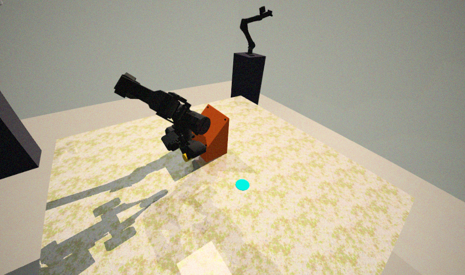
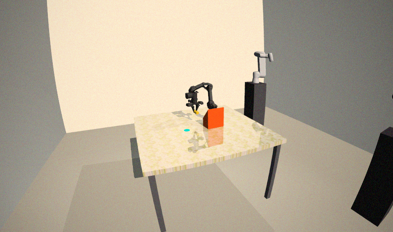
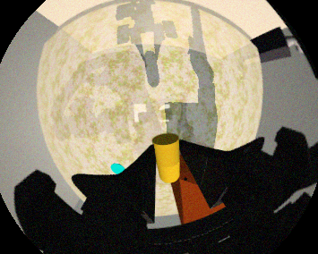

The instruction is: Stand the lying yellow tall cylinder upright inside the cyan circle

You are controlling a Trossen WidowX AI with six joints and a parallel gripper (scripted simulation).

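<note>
Now: the yellow cylinder 2 cm to the left of my gripper tip. Also, from my gripper tip: cyan circle (17 cm to the left, 16 cm ahead, 13 cm below).
</note>
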